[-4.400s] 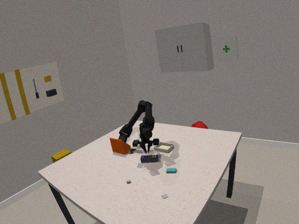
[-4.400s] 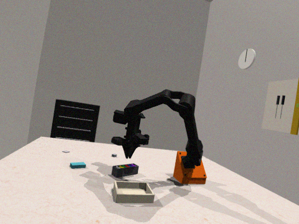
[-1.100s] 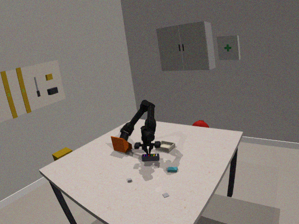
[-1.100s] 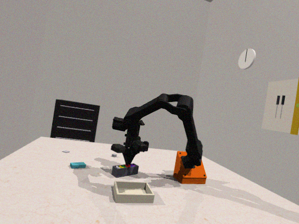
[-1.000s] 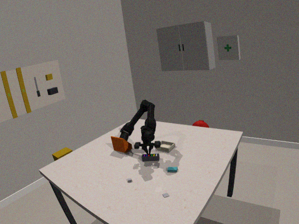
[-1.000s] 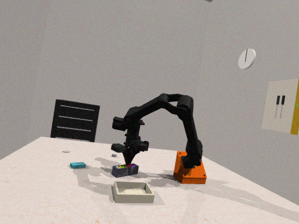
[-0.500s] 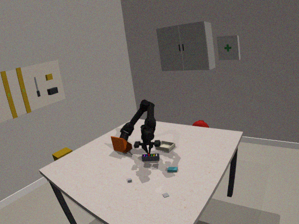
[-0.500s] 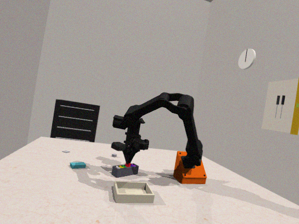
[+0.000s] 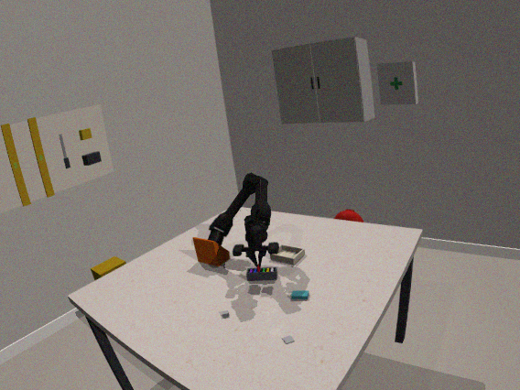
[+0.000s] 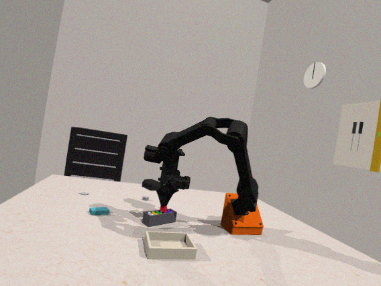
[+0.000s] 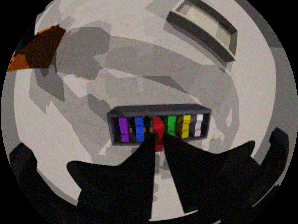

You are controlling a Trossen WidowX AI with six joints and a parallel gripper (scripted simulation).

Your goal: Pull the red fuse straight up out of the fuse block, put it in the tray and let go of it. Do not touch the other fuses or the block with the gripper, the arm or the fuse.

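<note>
The beige tray lies 30 mm ahead of my gripper tip, 200 mm to the left of it and 60 mm below it. Round my gripper tip: red fuse: 10 mm below.
</note>
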